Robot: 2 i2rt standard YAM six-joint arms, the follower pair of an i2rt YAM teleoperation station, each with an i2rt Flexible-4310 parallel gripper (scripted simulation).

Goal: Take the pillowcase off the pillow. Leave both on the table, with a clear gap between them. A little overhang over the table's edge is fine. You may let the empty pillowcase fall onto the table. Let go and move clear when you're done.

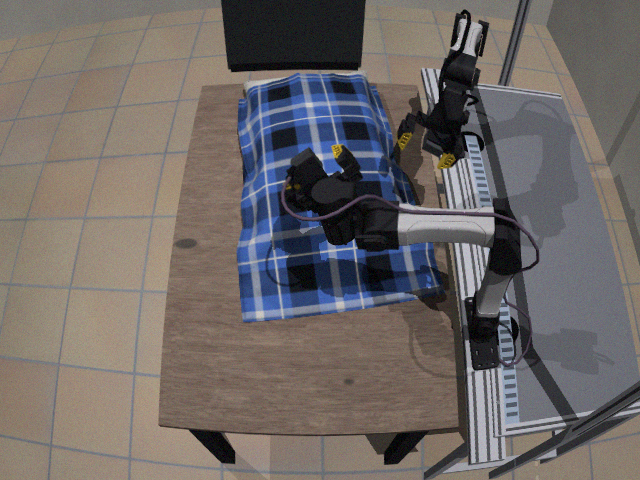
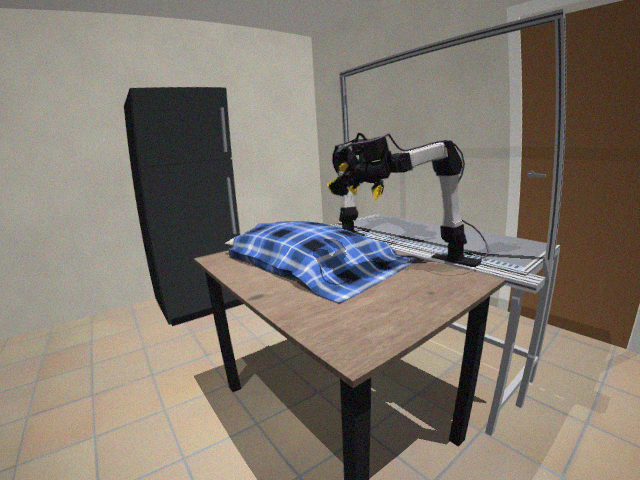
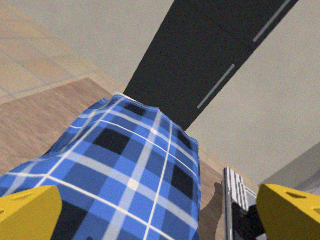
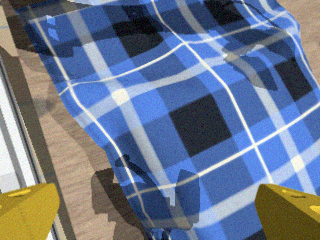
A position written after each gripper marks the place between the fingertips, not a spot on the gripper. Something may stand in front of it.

In view: the left gripper (image 1: pixel 314 160), the right gripper (image 4: pixel 157 192) and a blue plaid pillowcase (image 1: pixel 287 268).
The blue plaid pillowcase also shows in image 2 (image 2: pixel 337 264), in image 3 (image 3: pixel 120 162) and in image 4 (image 4: pixel 194 112). The left gripper shows as well in image 2 (image 2: pixel 333 177) and in image 3 (image 3: pixel 158 193).
